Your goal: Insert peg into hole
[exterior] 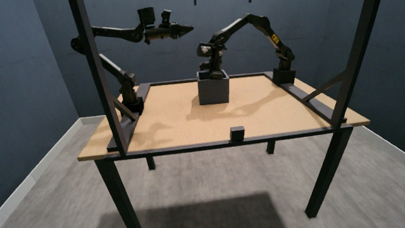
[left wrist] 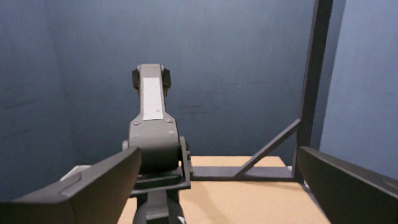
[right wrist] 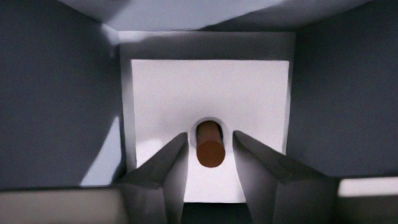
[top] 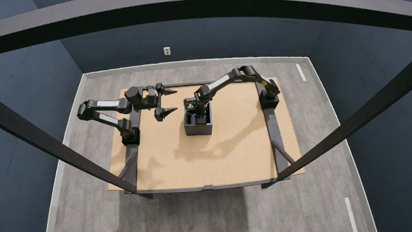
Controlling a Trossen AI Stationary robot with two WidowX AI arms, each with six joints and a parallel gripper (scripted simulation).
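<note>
The dark brown peg lies 6 cm below my right hand. From my right hand the other things lie so: light plate (6 cm below).
</note>
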